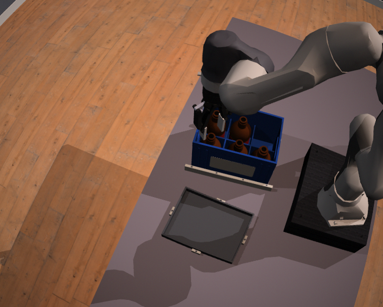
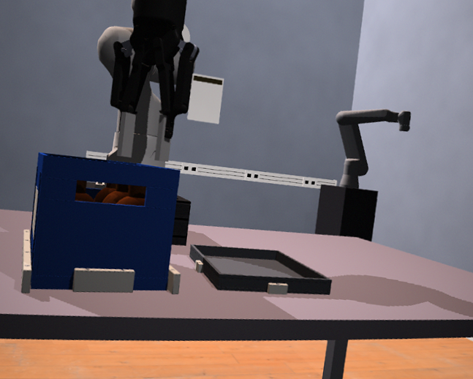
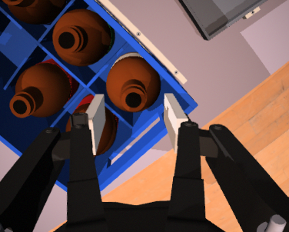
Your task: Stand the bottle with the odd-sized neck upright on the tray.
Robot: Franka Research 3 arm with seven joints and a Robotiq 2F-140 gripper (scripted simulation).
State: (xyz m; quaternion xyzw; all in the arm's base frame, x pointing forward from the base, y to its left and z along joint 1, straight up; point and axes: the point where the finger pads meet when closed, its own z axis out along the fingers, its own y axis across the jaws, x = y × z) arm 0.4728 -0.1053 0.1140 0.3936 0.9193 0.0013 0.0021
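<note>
Now: the crate 13 cm below my hand, 9 cm behind it and 5 cm to the right of it. Also, from my hand: bottle: 17 cm behind, 13 cm below; dark tray: 24 cm to the left, 20 cm below, 6 cm behind.
</note>
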